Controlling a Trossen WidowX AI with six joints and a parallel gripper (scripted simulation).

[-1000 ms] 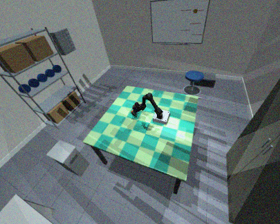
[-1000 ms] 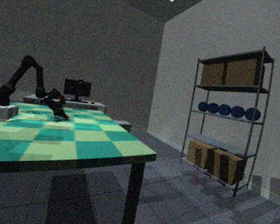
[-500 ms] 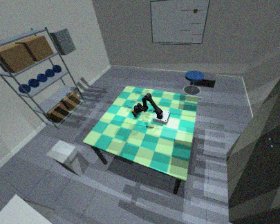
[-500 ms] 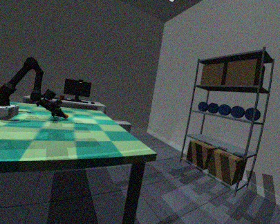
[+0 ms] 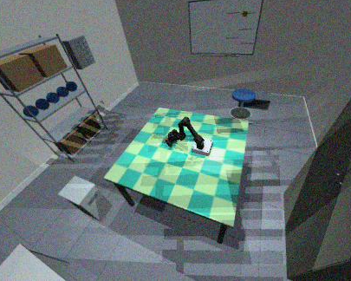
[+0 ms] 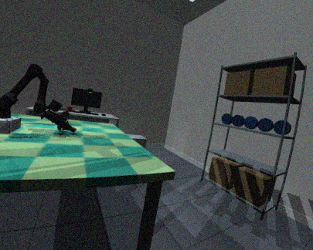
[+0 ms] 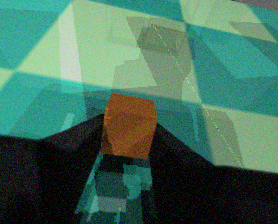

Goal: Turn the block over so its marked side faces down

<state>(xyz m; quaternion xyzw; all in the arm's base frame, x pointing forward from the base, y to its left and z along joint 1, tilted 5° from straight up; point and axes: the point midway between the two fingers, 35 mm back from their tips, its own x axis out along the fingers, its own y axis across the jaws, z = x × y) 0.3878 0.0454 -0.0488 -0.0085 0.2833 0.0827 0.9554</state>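
My gripper tip is 1 cm above the orange block.
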